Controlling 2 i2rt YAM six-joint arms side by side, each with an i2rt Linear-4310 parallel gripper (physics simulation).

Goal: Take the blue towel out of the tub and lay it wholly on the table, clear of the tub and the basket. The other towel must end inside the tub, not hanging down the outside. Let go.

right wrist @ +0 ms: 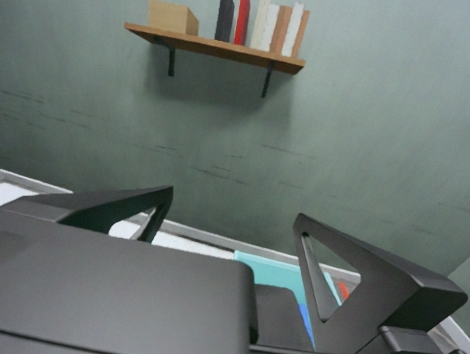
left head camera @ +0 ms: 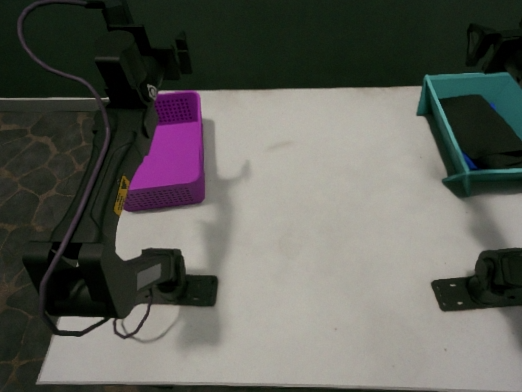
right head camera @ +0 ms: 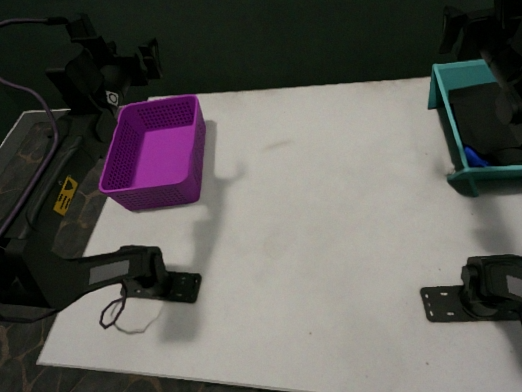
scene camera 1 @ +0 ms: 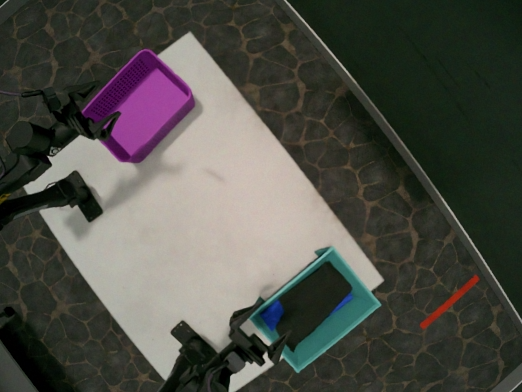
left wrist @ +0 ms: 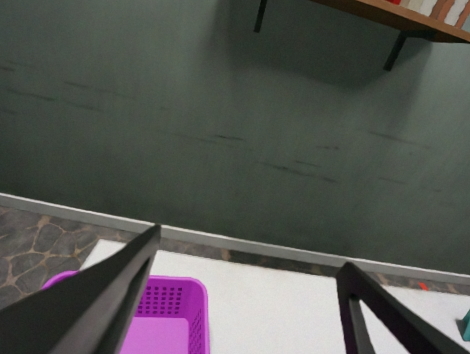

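The blue towel (left head camera: 469, 161) (right head camera: 475, 157) (scene camera 1: 271, 315) (right wrist: 305, 320) lies in the teal tub (left head camera: 462, 86) (right head camera: 462, 76) (scene camera 1: 357, 314) (right wrist: 270, 270), mostly hidden under a folded black towel (left head camera: 480, 127) (right head camera: 477, 117) (scene camera 1: 315, 300) (right wrist: 279, 315). Blue parts stick out at both sides of the black towel. The black towel lies inside the tub walls. My right gripper (scene camera 1: 274, 317) (right wrist: 235, 207) is open and empty, raised over the tub's near end in the scene view. My left gripper (scene camera 1: 108, 98) (left wrist: 254, 252) is open and empty, raised over the purple basket (left head camera: 192, 194) (right head camera: 165, 197) (scene camera 1: 150, 110) (left wrist: 206, 315).
The basket is empty and stands at the left of the white table (left head camera: 310, 225) (right head camera: 310, 225) (scene camera 1: 200, 225); the tub stands at its far right. A red strip (scene camera 1: 450, 302) lies on the floor beyond the tub. A wall shelf (right wrist: 220, 49) with books hangs on the back wall.
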